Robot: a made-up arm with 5 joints.
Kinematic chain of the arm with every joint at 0, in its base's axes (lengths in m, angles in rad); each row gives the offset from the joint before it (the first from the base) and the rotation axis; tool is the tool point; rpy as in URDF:
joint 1: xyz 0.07 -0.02 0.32 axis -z
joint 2: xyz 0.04 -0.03 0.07 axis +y
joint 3: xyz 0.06 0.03 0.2 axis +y
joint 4: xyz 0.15 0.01 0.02 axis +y
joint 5: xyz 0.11 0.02 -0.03 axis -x
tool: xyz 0 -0.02 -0.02 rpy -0.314 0.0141 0.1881
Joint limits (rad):
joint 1: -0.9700..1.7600
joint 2: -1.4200..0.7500
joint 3: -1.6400..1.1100
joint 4: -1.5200..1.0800
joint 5: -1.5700..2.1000
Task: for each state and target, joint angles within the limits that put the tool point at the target. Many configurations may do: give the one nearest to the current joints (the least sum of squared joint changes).
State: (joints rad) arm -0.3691 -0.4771 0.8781 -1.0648 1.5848
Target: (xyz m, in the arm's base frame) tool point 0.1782 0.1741 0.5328
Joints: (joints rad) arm -0.9700 -0.6414 1.1100 -0.4679 2.0126
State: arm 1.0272 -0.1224 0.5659 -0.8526 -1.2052
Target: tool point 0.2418 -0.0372 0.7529
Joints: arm 0.3591 -0.6879 0.3156 -0.9997 -1.3146
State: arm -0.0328 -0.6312 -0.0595 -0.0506 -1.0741
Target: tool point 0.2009 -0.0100 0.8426
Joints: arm 0.2080 -0.4543 -0.6185 -0.4205 -1.0289
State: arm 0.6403 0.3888 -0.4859 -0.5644 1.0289
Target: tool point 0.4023 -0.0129 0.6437
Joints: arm -0.0139 -0.1333 0.0728 -0.3149 1.0174
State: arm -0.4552 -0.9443 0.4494 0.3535 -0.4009
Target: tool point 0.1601 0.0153 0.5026
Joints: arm -0.1872 -1.1738 0.8165 0.7234 -0.3438
